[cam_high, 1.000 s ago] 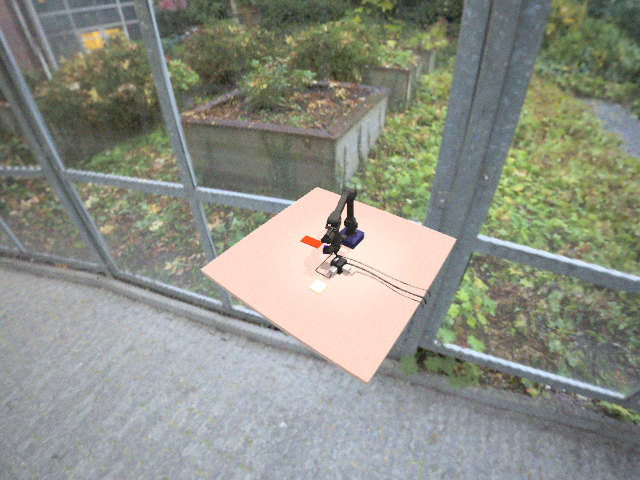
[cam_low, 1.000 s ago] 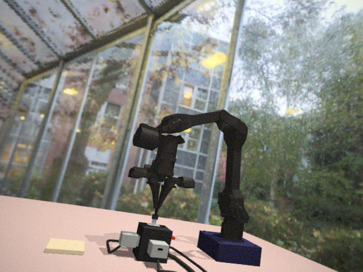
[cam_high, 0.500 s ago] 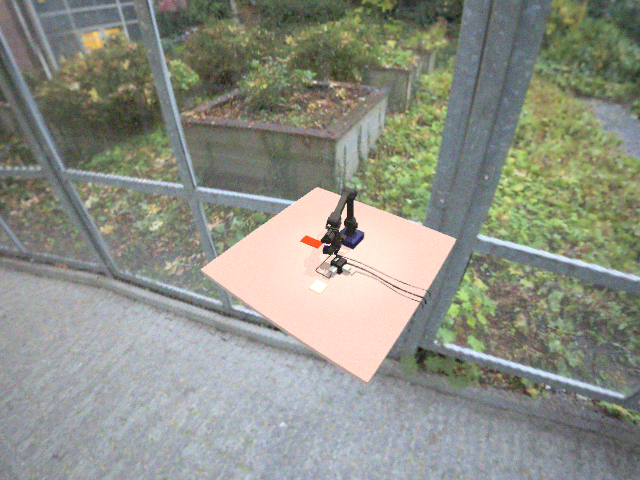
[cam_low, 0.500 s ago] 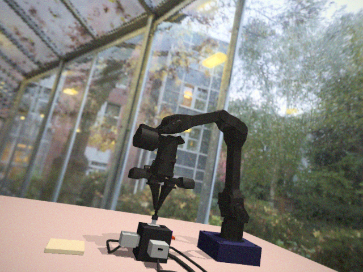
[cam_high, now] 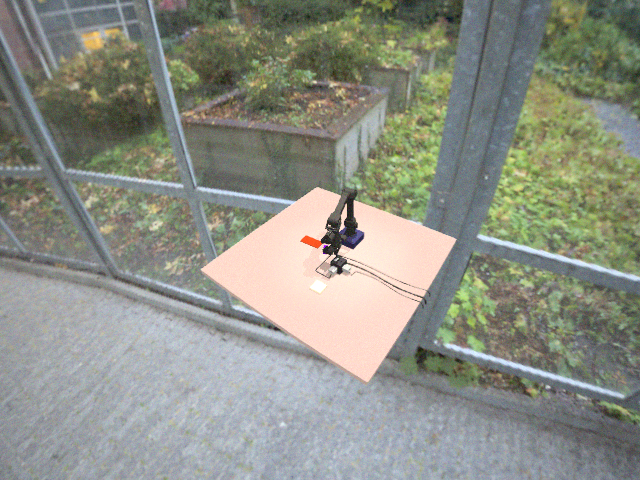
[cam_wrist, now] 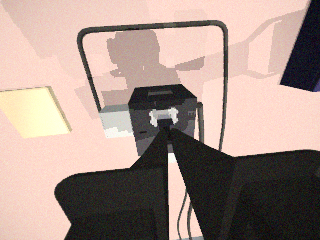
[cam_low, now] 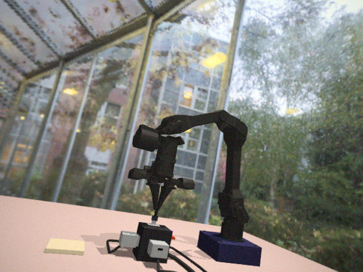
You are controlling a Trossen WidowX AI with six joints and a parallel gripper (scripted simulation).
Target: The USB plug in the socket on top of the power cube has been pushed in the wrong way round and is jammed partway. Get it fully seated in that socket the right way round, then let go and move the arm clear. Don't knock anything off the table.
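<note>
Now: the grey USB plug 20 mm below my gripper tip. The rest, counted from my gripper tip: purple block (150 mm to the right, 90 mm below, 70 mm behind); pale yellow pad (200 mm ahead, 110 mm below, 40 mm to the left); socket (50 mm below).
</note>
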